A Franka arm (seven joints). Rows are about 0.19 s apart.
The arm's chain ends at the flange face. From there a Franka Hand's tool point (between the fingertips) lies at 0.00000 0.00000 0.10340 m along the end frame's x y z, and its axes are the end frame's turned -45 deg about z.
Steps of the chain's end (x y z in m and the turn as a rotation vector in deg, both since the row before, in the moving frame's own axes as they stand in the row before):
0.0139 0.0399 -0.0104 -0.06 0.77 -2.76
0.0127 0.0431 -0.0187 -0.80 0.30 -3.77
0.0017 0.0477 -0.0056 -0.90 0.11 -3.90
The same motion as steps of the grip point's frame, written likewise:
-0.0175 0.0391 -0.0104 -0.59 0.50 -2.76
-0.0221 0.0409 -0.0187 -0.78 -0.35 -3.77
-0.0335 0.0363 -0.0056 -0.71 -0.56 -3.90

